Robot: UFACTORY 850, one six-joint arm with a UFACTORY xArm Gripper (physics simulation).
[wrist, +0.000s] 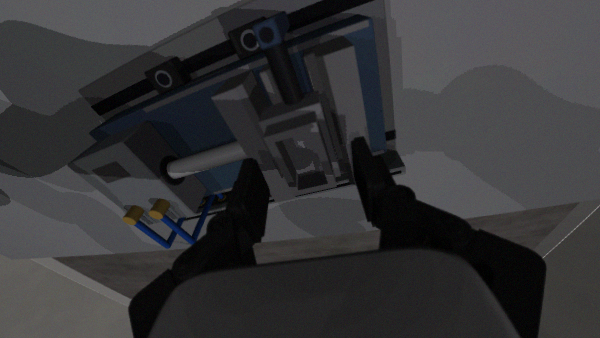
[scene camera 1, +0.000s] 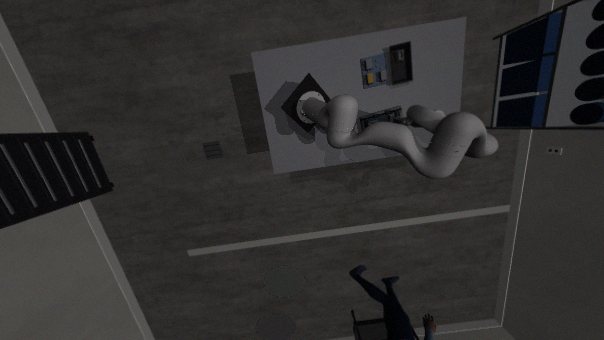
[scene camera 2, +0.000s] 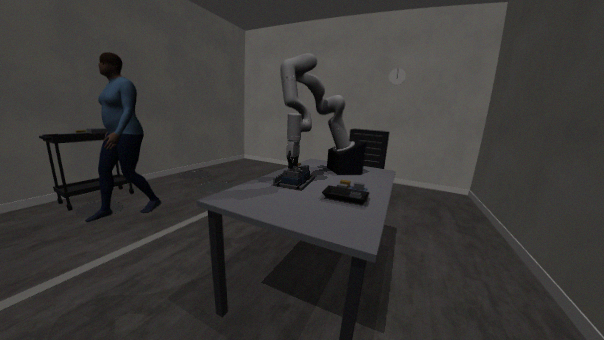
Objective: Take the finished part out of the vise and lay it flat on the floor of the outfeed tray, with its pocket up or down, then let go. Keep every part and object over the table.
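Observation:
The finished part (wrist: pixel 290 125) is a grey block with an open pocket facing up. It sits between the grey jaws of the vise (wrist: pixel 195 115) (scene camera 2: pixel 295 178) (scene camera 1: pixel 381 119), which has a blue body. My gripper (wrist: pixel 306 166) (scene camera 2: pixel 293 163) is open and empty, pointing down over the vise. In the wrist view its fingers appear on either side of the part, with space beside each; their height against the part is hard to judge. The outfeed tray (scene camera 1: pixel 410 62) (scene camera 2: pixel 345 199) is black and walled, with a small grey piece (scene camera 1: pixel 399 55) inside.
A dark rod (wrist: pixel 285 75) with a blue head stands over the vise behind the part. Blue hoses (wrist: pixel 152 234) with yellow ends are at the vise's side. A blue plate (scene camera 1: pixel 378 62) with grey and yellow blocks lies beside the tray. A person (scene camera 2: pixel 120 115) walks beyond the table.

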